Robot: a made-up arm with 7 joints. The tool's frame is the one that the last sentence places. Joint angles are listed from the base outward.
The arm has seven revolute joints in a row. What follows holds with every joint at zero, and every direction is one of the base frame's.
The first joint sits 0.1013 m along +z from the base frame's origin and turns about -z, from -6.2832 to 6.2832 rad.
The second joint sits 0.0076 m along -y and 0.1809 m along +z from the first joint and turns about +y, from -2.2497 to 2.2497 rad.
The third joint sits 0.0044 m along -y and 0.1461 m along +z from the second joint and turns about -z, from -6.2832 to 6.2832 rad.
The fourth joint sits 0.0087 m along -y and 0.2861 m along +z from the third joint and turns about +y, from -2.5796 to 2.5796 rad.
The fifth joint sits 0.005 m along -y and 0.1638 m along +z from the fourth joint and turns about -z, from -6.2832 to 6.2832 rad.
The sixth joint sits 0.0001 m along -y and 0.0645 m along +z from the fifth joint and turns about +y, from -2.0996 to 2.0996 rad.
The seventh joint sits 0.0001 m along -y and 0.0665 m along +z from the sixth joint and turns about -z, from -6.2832 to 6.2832 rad.
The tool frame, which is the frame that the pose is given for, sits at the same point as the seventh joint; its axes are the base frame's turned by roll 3.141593, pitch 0 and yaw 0 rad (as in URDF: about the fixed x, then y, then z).
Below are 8 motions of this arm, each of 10 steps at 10 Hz.
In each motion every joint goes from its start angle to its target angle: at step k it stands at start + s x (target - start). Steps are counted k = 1, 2, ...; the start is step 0. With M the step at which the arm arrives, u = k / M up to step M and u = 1 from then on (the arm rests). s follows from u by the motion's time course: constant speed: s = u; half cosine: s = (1 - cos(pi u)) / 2; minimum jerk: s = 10 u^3 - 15 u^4 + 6 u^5.
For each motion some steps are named. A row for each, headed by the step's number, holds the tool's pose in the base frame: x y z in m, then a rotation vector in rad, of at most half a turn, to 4 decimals.
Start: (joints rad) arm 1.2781 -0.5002 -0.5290 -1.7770 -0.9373 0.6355 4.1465
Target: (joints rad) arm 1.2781 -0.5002 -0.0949 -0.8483 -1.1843 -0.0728 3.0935
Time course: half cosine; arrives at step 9
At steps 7, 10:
7: -0.2006 0.4578 0.6975 0.0164 2.0227 -1.6421
10: -0.1912 0.4569 0.7261 -0.1375 2.1251 -1.6240

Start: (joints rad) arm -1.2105 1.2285 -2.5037 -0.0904 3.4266 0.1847 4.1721
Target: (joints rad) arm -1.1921 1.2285 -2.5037 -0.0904 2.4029 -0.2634 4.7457
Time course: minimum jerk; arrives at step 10
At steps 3, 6, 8, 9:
3: 0.2673 0.6412 0.4927 -0.8704 -2.1459 1.9089
6: 0.2660 0.6381 0.5055 -0.5726 -2.3966 1.6323
8: 0.2699 0.6327 0.5125 -0.4792 -2.4589 1.4272
9: 0.2710 0.6314 0.5137 -0.4657 -2.4642 1.3860

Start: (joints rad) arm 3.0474 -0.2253 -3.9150 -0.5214 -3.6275 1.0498 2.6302
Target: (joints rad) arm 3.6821 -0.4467 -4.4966 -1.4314 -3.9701 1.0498 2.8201
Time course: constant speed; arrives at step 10
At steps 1, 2, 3, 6, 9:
1: 0.0613 -0.1560 0.9046 -1.1757 -1.5698 -1.7372
2: 0.0614 -0.1782 0.8859 -1.1078 -1.5072 -1.8092
3: 0.0606 -0.2002 0.8650 -1.0384 -1.4435 -1.8824
6: 0.0512 -0.2606 0.7907 -0.8211 -1.2479 -2.1104
9: 0.0325 -0.3058 0.7021 -0.5878 -1.0478 -2.3521

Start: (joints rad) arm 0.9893 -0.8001 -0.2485 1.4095 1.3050 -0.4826 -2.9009
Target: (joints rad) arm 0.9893 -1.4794 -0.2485 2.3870 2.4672 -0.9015 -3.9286
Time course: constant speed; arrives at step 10
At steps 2, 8, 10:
2: -0.0333 0.1948 0.7511 -2.2608 -1.0509 1.2583
8: -0.0571 0.2005 0.5263 -1.6156 -0.6056 1.3990
10: -0.0692 0.1865 0.4462 -1.4109 -0.4351 1.3045

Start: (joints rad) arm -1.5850 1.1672 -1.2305 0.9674 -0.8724 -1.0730 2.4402
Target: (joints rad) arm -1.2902 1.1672 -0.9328 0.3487 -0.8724 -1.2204 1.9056
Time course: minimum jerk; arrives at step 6
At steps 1, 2, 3, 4, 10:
1: -0.1472 0.6119 0.4133 1.2350 0.4328 -0.9075
2: -0.0877 0.6344 0.4207 1.3243 0.3894 -1.1311
3: 0.0163 0.6530 0.4375 1.5006 0.3269 -1.4858
4: 0.1203 0.6476 0.4594 1.7182 0.2783 -1.8097
10: 0.1918 0.6293 0.4780 1.9065 0.2540 -2.0167

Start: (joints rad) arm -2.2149 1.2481 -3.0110 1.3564 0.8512 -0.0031 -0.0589
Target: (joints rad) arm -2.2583 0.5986 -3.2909 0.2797 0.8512 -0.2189 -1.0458
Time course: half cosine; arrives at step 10
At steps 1, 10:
1: -0.2582 0.2821 0.7156 -1.9597 2.2976 0.1258
10: -0.2037 0.2791 0.9144 2.5745 -0.7570 0.4040

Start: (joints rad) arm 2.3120 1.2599 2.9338 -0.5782 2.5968 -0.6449 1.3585
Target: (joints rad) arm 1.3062 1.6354 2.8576 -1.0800 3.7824 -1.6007 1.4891
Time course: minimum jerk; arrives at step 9
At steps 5, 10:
5: -0.0373 -0.6502 0.1932 -0.2839 2.5025 1.5637
10: 0.2353 -0.5319 0.0922 1.0624 -2.2072 -1.2966

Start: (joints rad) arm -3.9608 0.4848 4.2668 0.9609 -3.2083 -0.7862 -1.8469
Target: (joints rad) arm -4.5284 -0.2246 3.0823 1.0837 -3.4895 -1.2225 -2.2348
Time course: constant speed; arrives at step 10
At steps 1, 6, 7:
1: 0.0934 -0.2110 0.8331 1.7410 -0.8096 -1.7181
6: 0.1629 0.1482 0.8127 1.2178 0.0979 -1.1821
7: 0.1423 0.2121 0.7918 1.0553 0.2330 -1.0805

